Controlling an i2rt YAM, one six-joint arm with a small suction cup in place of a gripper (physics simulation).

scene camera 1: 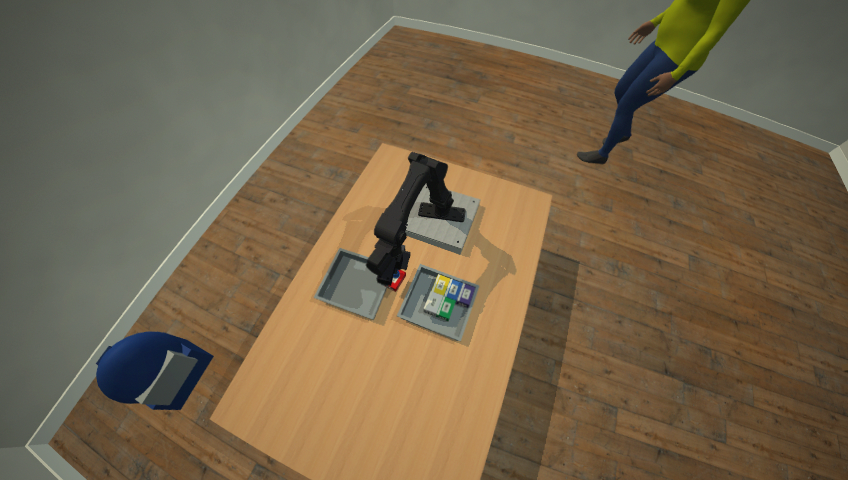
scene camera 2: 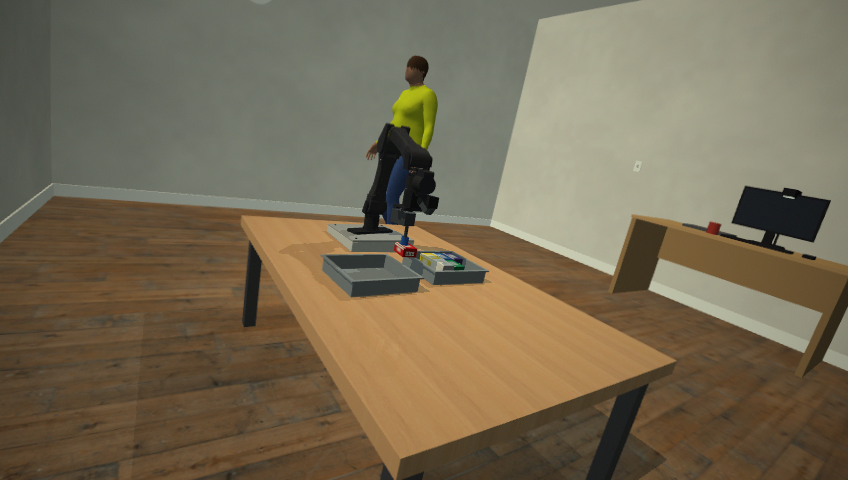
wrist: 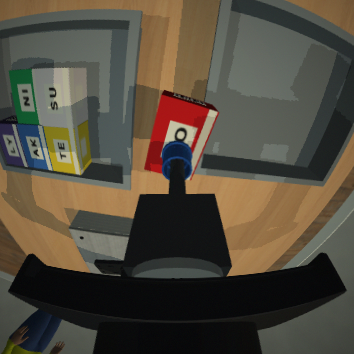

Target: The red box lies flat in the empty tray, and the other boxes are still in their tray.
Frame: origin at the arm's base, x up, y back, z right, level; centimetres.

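Seen in the pictures: hand, its tool point: point(scene camera 1: 396, 275) point(scene camera 2: 403, 247) point(wrist: 176, 149); arm's base, origin of its link: point(scene camera 1: 441, 212) point(scene camera 2: 370, 231).
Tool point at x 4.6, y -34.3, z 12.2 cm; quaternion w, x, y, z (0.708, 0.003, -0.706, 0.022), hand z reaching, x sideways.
Observation:
Pixels of each thing's middle, then the offset from my tool point to it. Level surfaces: height alone.
- red box, middle of its body: point(wrist: 177, 136) point(scene camera 2: 405, 249) point(scene camera 1: 395, 279) dx -0.5, dy -1.3, dz +0.1 cm
- empty tray, middle of its body: point(wrist: 287, 104) point(scene camera 2: 370, 273) point(scene camera 1: 356, 283) dx -6.7, dy -3.7, dz +15.6 cm
- white box, middle of its body: point(wrist: 62, 95) point(scene camera 2: 441, 267) point(scene camera 1: 433, 303) dx -6.6, dy -6.0, dz -15.3 cm
- green box, middle of its body: point(wrist: 35, 94) point(scene camera 2: 452, 268) point(scene camera 1: 445, 308) dx -6.9, dy -6.9, dz -20.3 cm
- yellow box, middle of its body: point(wrist: 68, 145) point(scene camera 2: 430, 261) point(scene camera 1: 440, 286) dx -6.8, dy +1.5, dz -16.9 cm
- blue box, middle of its body: point(wrist: 42, 142) point(scene camera 1: 452, 291) dx -6.8, dy +0.5, dz -21.9 cm
- purple box, middle of its body: point(wrist: 19, 140) point(scene camera 1: 465, 295) point(scene camera 2: 451, 261) dx -6.8, dy -0.5, dz -27.0 cm
- wooden table, height of its surface: dx -9.2 cm
My suction cup point(scene camera 2: 405, 240) point(wrist: 177, 159) is on the top face of the red box point(scene camera 1: 397, 280) point(scene camera 2: 405, 250) point(wrist: 165, 117) and holds it in the air, roughly level. In the wrist view the red box shows over the gap between the two trays, close to the empty tray's edge. The empty tray point(scene camera 1: 346, 305) point(scene camera 2: 383, 287) point(wrist: 212, 85) has no box in it. The other tray point(scene camera 1: 410, 324) point(scene camera 2: 457, 277) point(wrist: 132, 95) holds a white box point(scene camera 1: 433, 303) point(wrist: 51, 97), a green box point(wrist: 25, 100), a yellow box point(wrist: 61, 150), a blue box point(wrist: 34, 147) and a purple box point(wrist: 10, 145).
The arm's grey base plate point(scene camera 1: 433, 233) point(scene camera 2: 368, 240) point(wrist: 102, 230) stands on the wooden table point(scene camera 1: 357, 386) point(scene camera 2: 464, 368) behind the trays. A person point(scene camera 1: 645, 71) point(scene camera 2: 414, 113) stands beyond the table. A desk point(scene camera 2: 743, 261) with a monitor point(scene camera 2: 780, 212) stands to the right in scene camera 2.

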